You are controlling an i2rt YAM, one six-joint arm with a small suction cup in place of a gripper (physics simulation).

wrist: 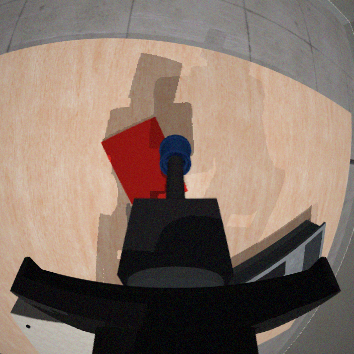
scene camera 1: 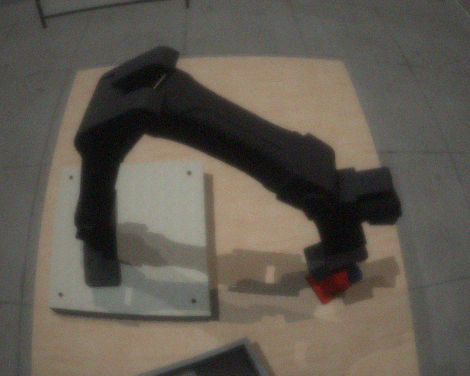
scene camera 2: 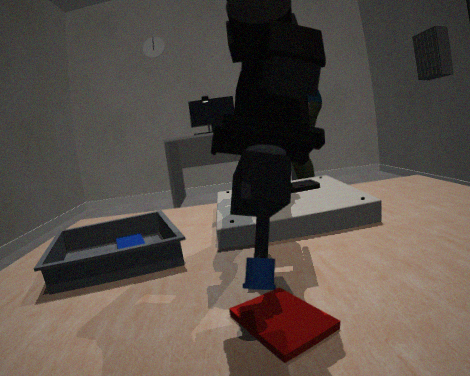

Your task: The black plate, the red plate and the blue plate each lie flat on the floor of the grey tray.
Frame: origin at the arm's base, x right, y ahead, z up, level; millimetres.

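Seen in the pictures: hand at its tool point: [wrist: 174, 148] [scene camera 1: 355, 276] [scene camera 2: 259, 288]; arm's base at its link origin: [scene camera 1: 100, 238].
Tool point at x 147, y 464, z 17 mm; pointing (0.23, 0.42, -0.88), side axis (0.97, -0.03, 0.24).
Pixels of each thing's middle, then the offset from my tool point to it.
- red plate at the middle of its body: [scene camera 2: 281, 319] [wrist: 145, 166] [scene camera 1: 334, 277] dx -24, dy -22, dz -57 mm
- blue plate at the middle of its body: [scene camera 2: 130, 242] dx +203, dy -349, dz -54 mm
- grey tray at the middle of its body: [scene camera 2: 112, 246] [wrist: 275, 285] dx +223, dy -287, dz -37 mm
The red plate [scene camera 1: 330, 287] [scene camera 2: 292, 322] [wrist: 135, 160] lies flat on the table, outside the tray. My gripper, a blue suction cup [scene camera 1: 354, 274] [scene camera 2: 259, 274] [wrist: 175, 147], is open, with nothing on it. It hangs a little above the red plate, near one edge in the wrist view, and apart from it. The blue plate [scene camera 2: 130, 241] lies flat on the floor of the grey tray [scene camera 1: 245, 343] [scene camera 2: 115, 274] [wrist: 280, 250]. I cannot make out the black plate; the tray's floor is partly hidden by its walls and my arm.
The light base board [scene camera 1: 160, 200] [scene camera 2: 300, 227] [wrist: 55, 330] lies under the arm's foot, a raised block with bolts at its corners. The tray stands to one side of it, its walls raised. Shadows of the arm fall across the table around the red plate.
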